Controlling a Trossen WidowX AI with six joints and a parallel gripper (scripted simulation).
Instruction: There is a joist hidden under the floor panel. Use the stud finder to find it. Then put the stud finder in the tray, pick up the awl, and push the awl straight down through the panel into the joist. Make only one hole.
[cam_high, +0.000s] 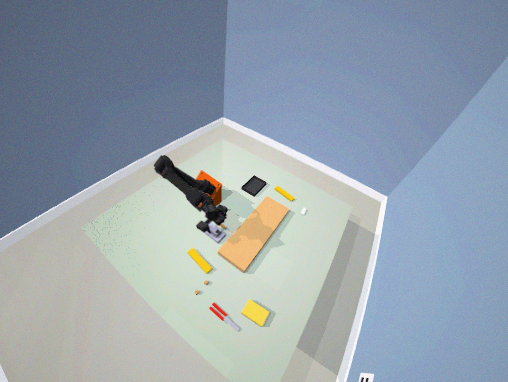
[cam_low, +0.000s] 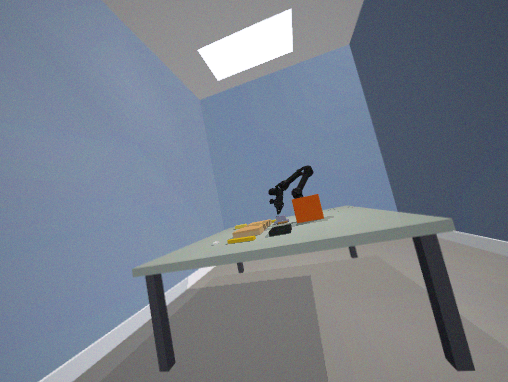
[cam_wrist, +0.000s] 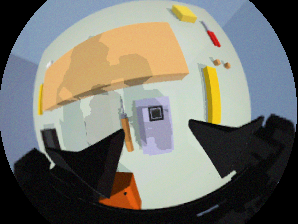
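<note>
My gripper tip is 3 cm above the stud finder. Also, from my gripper tip: black tray 48 cm to the left, 7 cm behind, 6 cm below; then yellow block 43 cm ahead, 19 cm to the right, 6 cm below; then awl 7 cm to the left, 7 cm below.
</note>
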